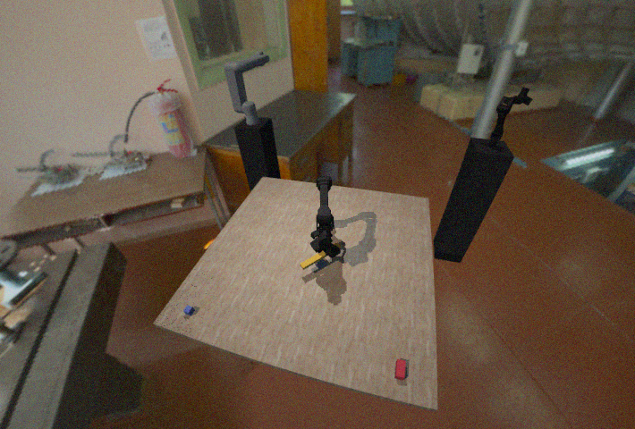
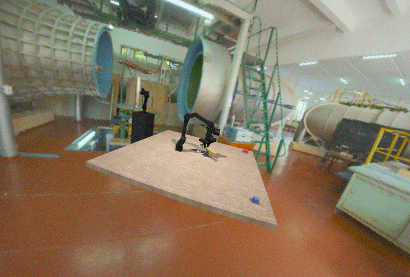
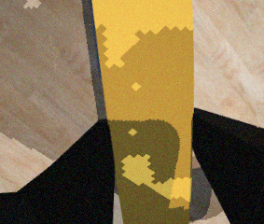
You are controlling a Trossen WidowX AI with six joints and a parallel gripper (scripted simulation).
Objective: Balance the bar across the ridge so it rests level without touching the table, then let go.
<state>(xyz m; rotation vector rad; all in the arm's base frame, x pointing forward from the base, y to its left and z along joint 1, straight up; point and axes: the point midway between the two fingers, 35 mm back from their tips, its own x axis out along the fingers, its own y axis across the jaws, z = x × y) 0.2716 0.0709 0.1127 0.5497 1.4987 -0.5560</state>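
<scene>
Now: the yellow bar 2 cm ahead of my gripper tip and 2 cm to the right of it. Also, from my gripper tip: blue cube: 47 cm ahead, 57 cm to the right, 6 cm below; red block: 47 cm ahead, 43 cm to the left, 6 cm below.
</scene>
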